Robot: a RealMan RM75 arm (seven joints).
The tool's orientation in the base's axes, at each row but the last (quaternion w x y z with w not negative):
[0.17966, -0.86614, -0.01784, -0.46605]
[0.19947, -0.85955, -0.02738, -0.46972]
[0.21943, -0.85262, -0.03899, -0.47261]
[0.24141, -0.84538, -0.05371, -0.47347]
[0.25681, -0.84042, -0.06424, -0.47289]
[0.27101, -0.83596, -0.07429, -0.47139]
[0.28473, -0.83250, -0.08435, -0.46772]
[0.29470, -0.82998, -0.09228, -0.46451]
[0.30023, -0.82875, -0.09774, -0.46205]
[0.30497, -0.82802, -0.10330, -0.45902]
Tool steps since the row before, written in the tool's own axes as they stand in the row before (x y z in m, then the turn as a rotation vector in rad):
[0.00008, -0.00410, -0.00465, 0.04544, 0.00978, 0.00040]
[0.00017, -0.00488, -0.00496, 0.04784, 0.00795, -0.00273]
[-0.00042, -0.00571, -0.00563, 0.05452, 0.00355, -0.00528]
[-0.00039, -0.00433, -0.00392, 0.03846, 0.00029, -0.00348]
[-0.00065, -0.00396, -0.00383, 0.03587, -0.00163, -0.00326]
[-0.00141, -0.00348, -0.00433, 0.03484, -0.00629, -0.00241]
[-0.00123, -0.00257, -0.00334, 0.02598, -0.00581, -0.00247]
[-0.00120, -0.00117, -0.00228, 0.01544, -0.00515, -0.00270]
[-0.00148, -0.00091, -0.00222, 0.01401, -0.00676, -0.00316]
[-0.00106, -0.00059, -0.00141, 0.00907, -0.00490, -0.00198]
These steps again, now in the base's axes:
[-0.00449, 0.00230, 0.00360, 0.02793, -0.01522, 0.03389]
[-0.00500, 0.00263, 0.00406, 0.02635, -0.01502, 0.03794]
[-0.00624, 0.00289, 0.00415, 0.02681, -0.01305, 0.04609]
[-0.00463, 0.00205, 0.00293, 0.01839, -0.00715, 0.03320]
[-0.00466, 0.00161, 0.00254, 0.01648, -0.00504, 0.03167]
[-0.00533, 0.00085, 0.00193, 0.01478, -0.00054, 0.03226]
[-0.00416, 0.00042, 0.00134, 0.01008, 0.00015, 0.02476]
[-0.00280, -0.00022, 0.00038, 0.00438, 0.00075, 0.01589]
[-0.00279, -0.00041, 0.00002, 0.00256, 0.00194, 0.01555]
[-0.00184, -0.00026, -0.00008, 0.00146, 0.00171, 0.01025]

